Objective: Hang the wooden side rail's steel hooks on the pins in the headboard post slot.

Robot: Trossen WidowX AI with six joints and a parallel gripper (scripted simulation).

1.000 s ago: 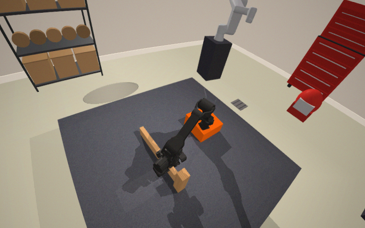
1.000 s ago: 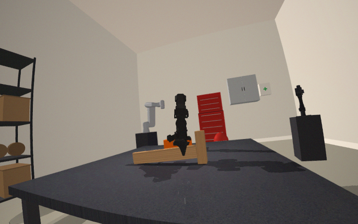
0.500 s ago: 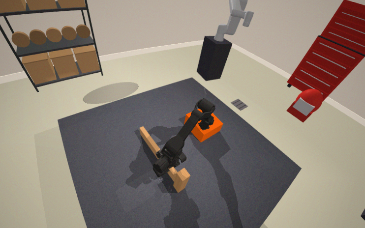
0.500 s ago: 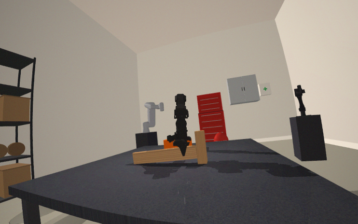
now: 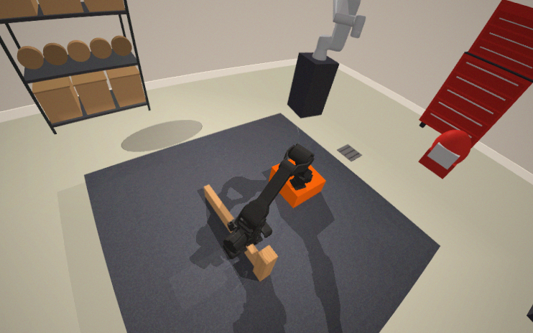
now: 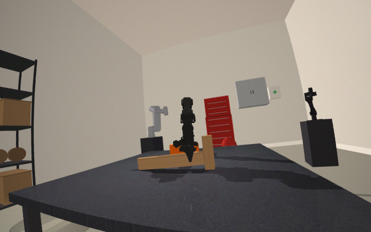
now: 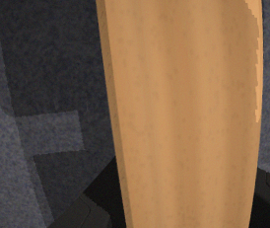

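My gripper tip is now 2 cm past the upright headboard post, 10 cm to the right of it and 5 cm below it.
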